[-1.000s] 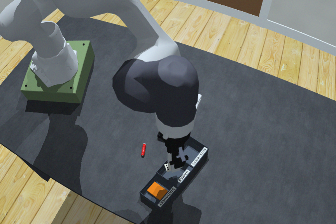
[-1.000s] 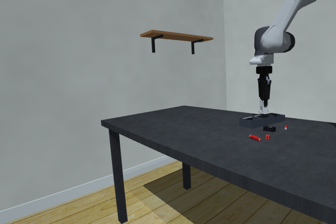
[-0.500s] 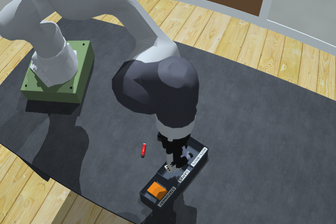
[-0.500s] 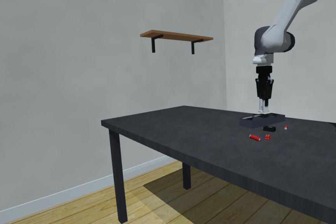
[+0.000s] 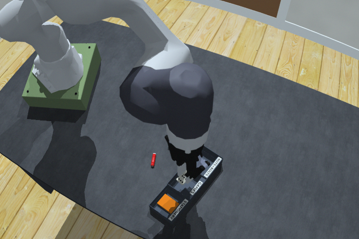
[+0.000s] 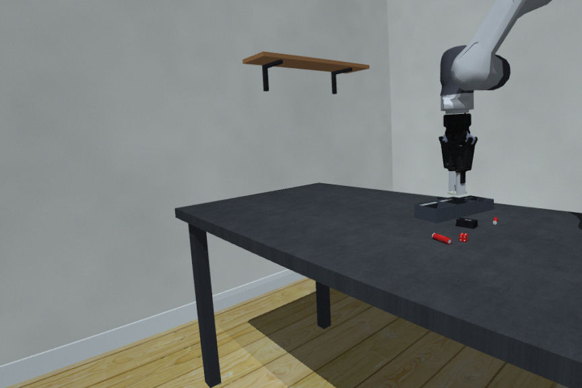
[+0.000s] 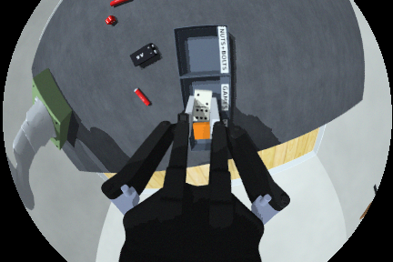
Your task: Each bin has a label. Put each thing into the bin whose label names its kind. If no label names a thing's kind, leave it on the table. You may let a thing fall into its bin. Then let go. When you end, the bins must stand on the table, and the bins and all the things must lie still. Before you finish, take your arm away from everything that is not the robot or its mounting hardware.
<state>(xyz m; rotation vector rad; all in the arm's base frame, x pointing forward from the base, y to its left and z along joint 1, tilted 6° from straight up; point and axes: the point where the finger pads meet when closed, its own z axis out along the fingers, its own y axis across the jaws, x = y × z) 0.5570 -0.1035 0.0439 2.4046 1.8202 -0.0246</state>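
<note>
Right now my hand is 10 mm short of the bin tray and 80 mm above it. Round my hand: black 9V battery: 80 mm behind, 100 mm to the left, 90 mm below; orange block: 10 mm behind, 90 mm to the right, 80 mm below; white domino: 30 mm below.
</note>
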